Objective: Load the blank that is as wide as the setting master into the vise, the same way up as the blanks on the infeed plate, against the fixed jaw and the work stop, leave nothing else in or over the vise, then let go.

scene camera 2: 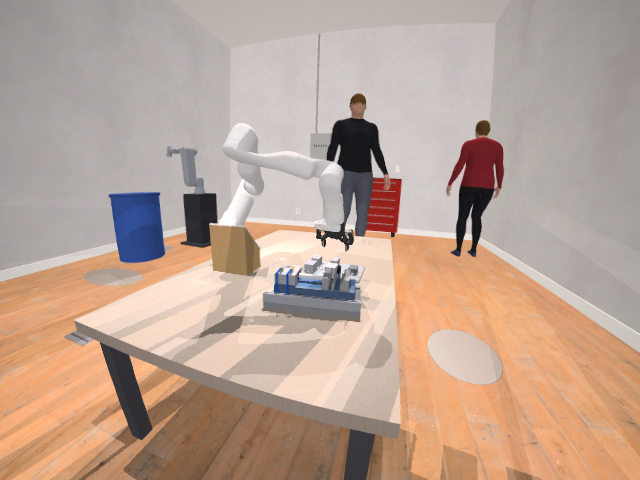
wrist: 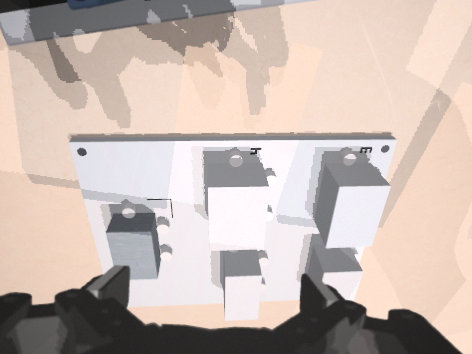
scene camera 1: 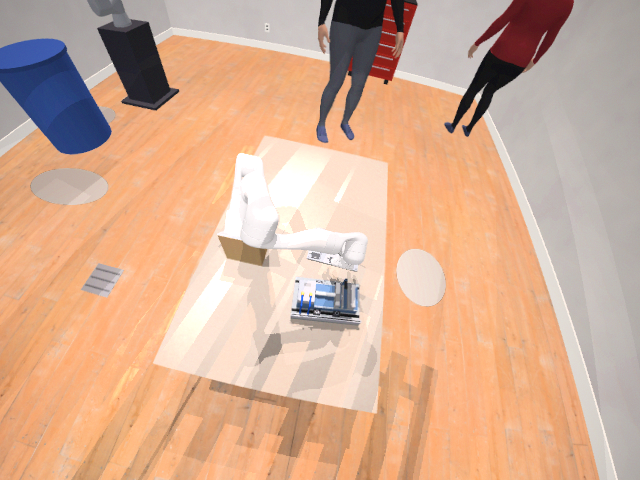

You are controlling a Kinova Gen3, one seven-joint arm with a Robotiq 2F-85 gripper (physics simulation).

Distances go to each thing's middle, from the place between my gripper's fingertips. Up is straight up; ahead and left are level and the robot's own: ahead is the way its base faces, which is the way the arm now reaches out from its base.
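With the white infeed plate (wrist: pixel 116 170), my hand is 7 cm to the right of it, 2 cm past it and 12 cm above it. I also see the setting master (wrist: pixel 134 242), and that master is 7 cm ahead of my hand, 7 cm to the left of it and 11 cm below it.
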